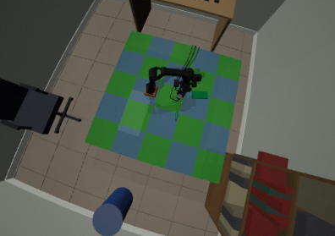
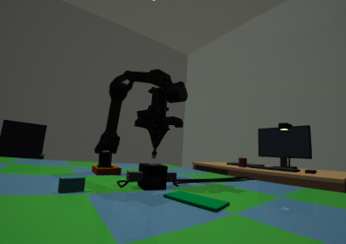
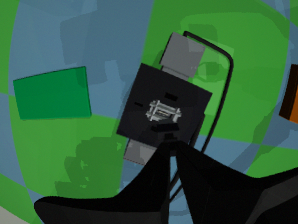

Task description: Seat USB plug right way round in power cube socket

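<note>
Now: the usb plug 2 cm below my gripper tip. Round my gripper tip: flat green block (18 cm ahead, 13 cm below, 5 cm to the left); then teal block (25 cm to the right, 12 cm below, 4 cm ahead).
</note>
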